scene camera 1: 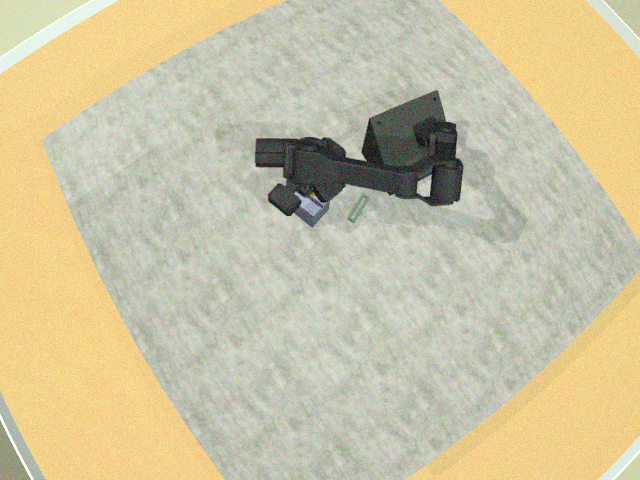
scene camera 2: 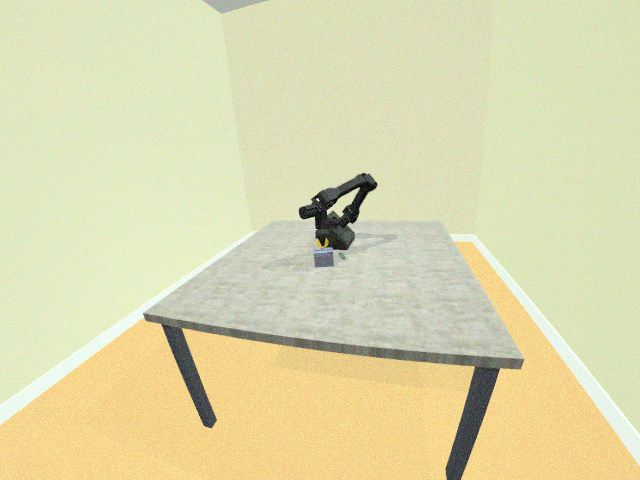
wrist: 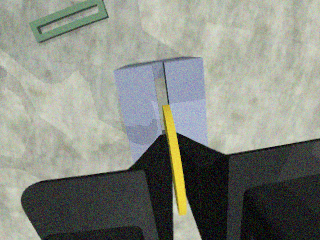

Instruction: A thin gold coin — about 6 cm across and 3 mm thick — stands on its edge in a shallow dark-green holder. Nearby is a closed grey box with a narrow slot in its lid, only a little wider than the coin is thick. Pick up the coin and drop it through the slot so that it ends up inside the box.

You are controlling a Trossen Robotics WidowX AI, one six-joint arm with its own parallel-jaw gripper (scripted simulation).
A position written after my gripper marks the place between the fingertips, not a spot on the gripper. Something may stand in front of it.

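Note:
My gripper [scene camera 1: 306,190] is holding a gold coin [wrist: 177,173], and you get the gripper in the wrist view as well, at [wrist: 169,140].

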